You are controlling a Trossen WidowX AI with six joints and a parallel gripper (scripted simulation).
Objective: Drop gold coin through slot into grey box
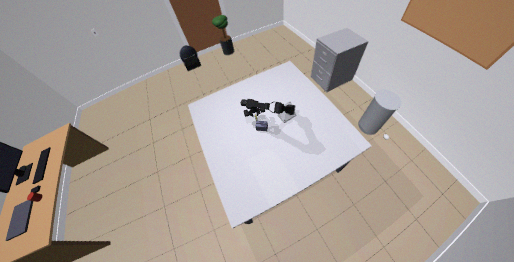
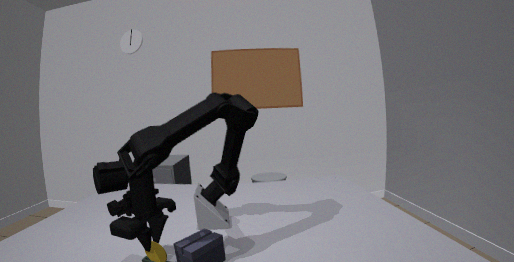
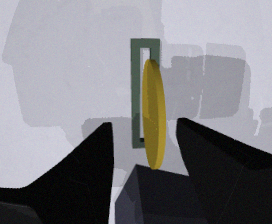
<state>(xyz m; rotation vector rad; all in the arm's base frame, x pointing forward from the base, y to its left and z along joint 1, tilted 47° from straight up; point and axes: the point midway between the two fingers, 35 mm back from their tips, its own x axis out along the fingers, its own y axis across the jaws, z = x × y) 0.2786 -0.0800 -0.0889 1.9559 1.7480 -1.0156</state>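
Now: gripper tip 10 mm past the gold coin and 20 mm above it.
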